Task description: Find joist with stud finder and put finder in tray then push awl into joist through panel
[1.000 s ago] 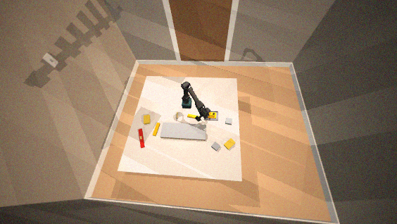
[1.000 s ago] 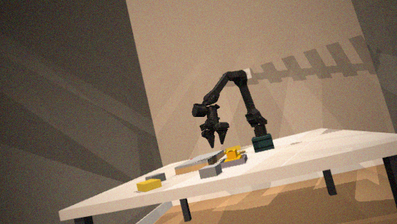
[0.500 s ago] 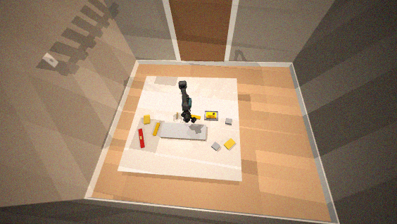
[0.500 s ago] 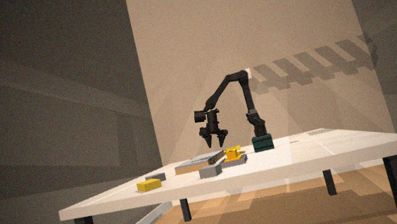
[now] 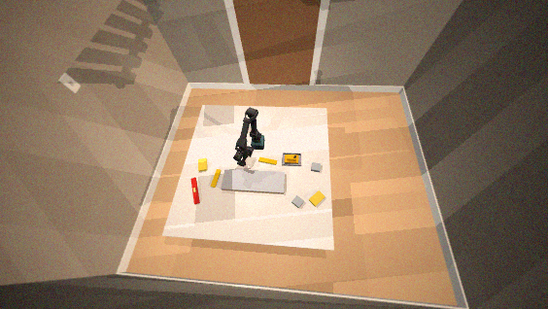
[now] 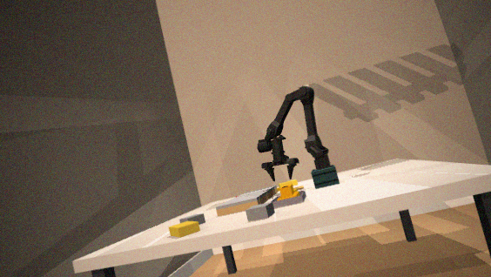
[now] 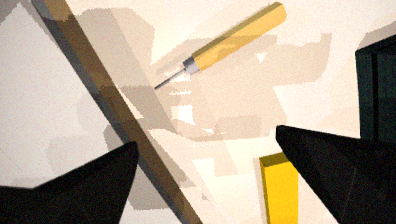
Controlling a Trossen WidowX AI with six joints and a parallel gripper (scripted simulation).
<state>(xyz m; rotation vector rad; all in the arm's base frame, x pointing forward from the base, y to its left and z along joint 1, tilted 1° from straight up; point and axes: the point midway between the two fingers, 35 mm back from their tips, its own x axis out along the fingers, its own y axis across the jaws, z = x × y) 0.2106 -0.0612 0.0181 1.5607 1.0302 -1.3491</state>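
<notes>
My gripper tip is now 20 mm past the awl, 40 mm to the left of it and 60 mm above it. Also, from my gripper tip: stud finder (60 mm behind, 390 mm to the left, 20 mm below); red bar (270 mm ahead, 420 mm to the right, 50 mm below); grey tray (60 mm behind, 380 mm to the left, 50 mm below).
</notes>
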